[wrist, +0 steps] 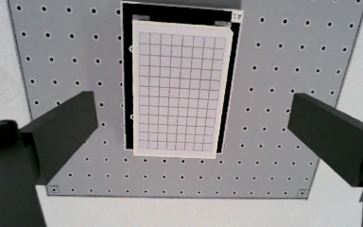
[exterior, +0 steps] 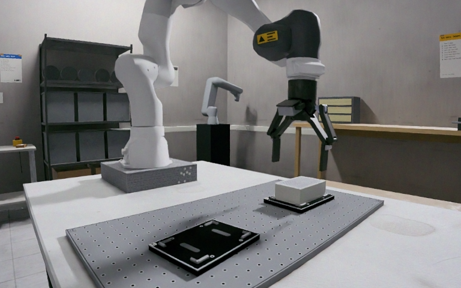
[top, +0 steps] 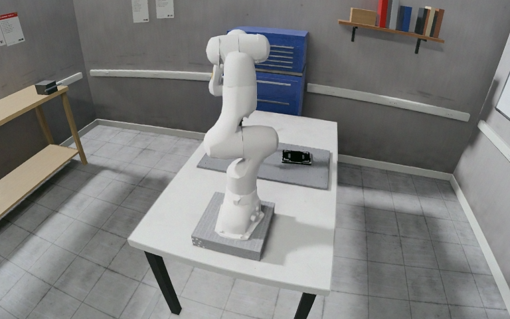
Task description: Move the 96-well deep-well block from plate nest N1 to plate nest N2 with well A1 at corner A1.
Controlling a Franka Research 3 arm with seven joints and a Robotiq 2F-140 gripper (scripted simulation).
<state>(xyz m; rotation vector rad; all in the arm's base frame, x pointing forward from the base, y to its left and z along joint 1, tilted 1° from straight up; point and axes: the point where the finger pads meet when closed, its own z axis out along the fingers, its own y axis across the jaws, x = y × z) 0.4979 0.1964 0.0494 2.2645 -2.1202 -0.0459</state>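
My hand is 70 mm above the white 96-well deep-well block and 10 mm short of it. The rest, counted from my hand: A1 mark: 90 mm below, 70 mm to the right, 40 mm behind.
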